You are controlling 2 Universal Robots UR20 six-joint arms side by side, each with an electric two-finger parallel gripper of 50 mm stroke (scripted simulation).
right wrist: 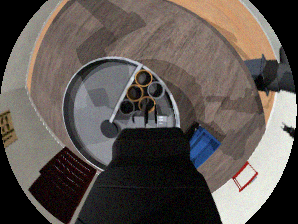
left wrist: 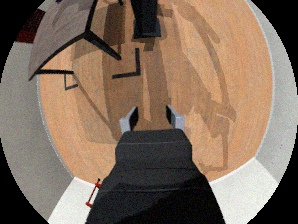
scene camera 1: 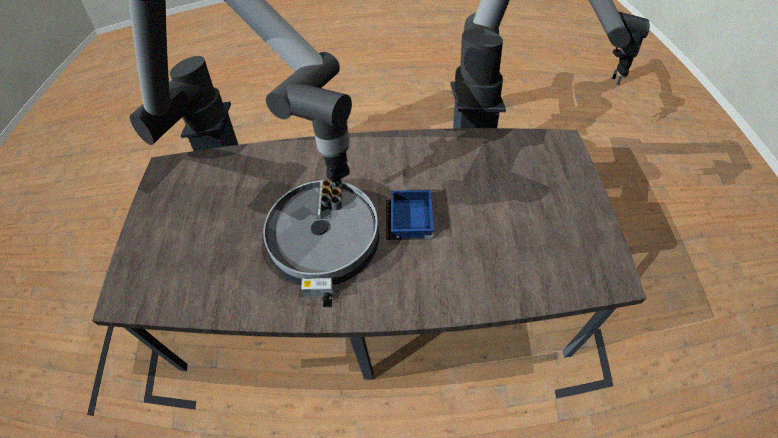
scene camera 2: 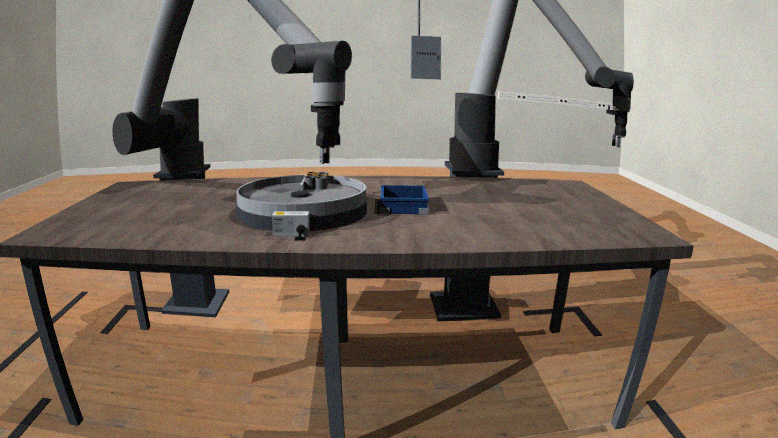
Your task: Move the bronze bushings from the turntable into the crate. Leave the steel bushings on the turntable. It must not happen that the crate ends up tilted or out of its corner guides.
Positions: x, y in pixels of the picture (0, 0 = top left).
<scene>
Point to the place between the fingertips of my left gripper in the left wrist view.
152, 111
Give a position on a blue crate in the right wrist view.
202, 145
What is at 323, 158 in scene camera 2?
My right gripper.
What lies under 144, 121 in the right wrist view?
My right gripper.
</scene>
